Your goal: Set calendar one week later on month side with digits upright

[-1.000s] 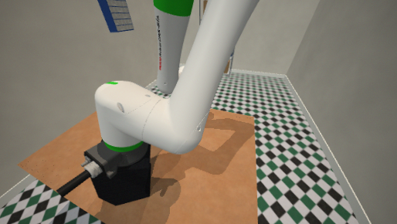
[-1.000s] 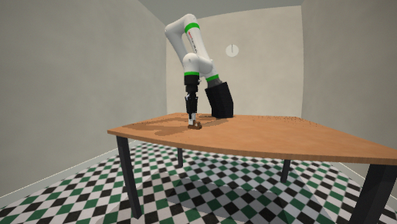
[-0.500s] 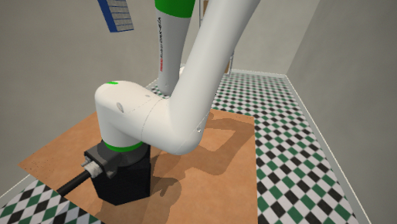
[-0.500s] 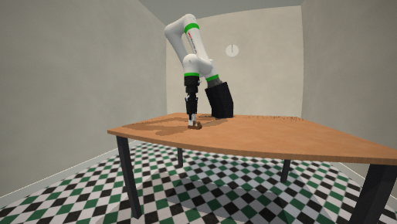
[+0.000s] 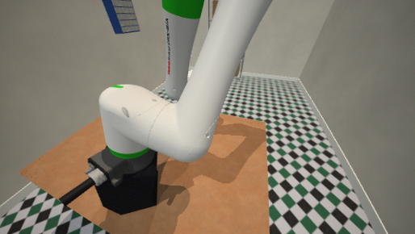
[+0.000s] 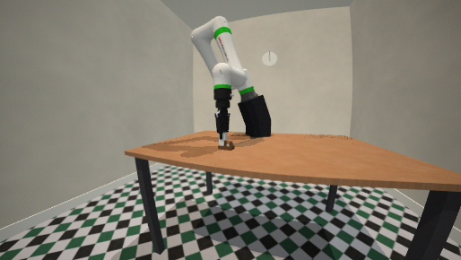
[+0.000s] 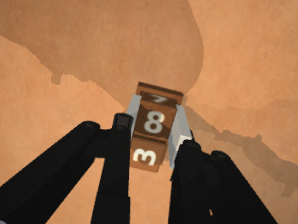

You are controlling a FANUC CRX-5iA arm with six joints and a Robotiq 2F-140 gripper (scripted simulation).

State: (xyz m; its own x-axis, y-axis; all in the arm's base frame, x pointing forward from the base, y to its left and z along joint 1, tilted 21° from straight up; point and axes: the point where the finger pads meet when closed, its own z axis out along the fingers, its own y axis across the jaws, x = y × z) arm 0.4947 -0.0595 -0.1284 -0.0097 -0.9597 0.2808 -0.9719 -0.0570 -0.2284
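Right now my hand is 30 mm above the brown cube. The rest, counted from my hand: brown calendar tray (20 mm to the left, 40 mm below).
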